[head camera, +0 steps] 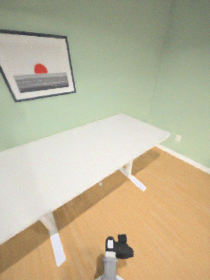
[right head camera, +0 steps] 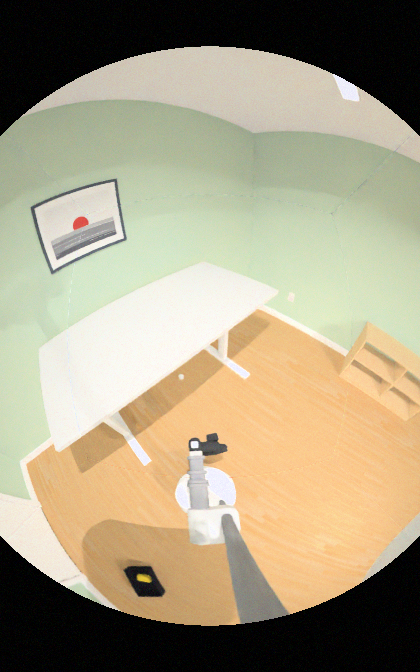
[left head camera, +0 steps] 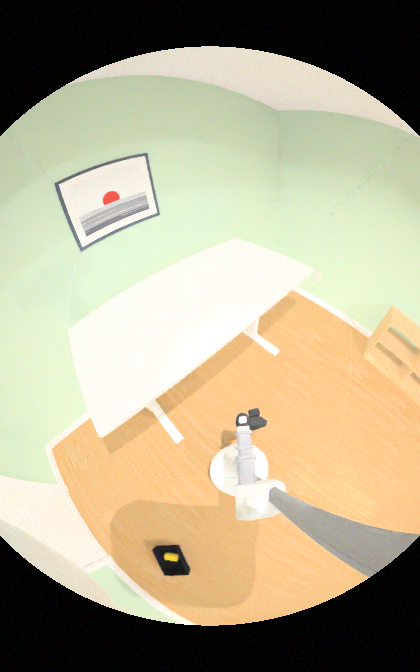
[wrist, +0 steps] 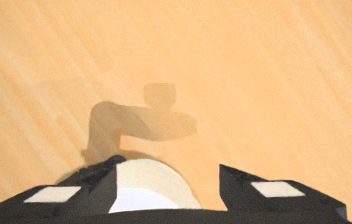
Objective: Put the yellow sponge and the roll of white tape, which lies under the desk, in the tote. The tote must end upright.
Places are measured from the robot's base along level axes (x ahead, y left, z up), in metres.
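Pixels of known places: gripper, fingertip midpoint: (wrist: 168,180).
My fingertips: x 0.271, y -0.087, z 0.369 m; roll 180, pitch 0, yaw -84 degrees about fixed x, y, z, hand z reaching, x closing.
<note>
Behind a point stands the place of what it marks.
The yellow sponge (left head camera: 171,557) (right head camera: 144,578) lies inside the black tote (left head camera: 179,570) (right head camera: 151,591), which stands upright on the floor behind and left of the arm. The roll of white tape (head camera: 100,184) {x 1.096, y 0.167, z -0.011 m} (right head camera: 181,376) is a small white spot on the floor under the front edge of the white desk (head camera: 100,155) {x 0.750, y 0.088, z 0.923 m} (left head camera: 190,310) (right head camera: 150,320), between its legs. My gripper (head camera: 121,246) (left head camera: 254,421) (right head camera: 210,445) (wrist: 168,180) {x 0.271, y -0.087, z 0.369 m} is open and empty above the floor, in front of the desk and away from the tape and the tote. The tape does not show in the wrist view.
The desk's left foot (head camera: 57,247) (left head camera: 169,424) (right head camera: 139,451) and right foot (head camera: 136,182) (left head camera: 266,345) (right head camera: 237,368) reach out toward me. A low wooden shelf (left head camera: 378,334) (right head camera: 353,352) stands at the right wall. My round white base shows below the arm.
</note>
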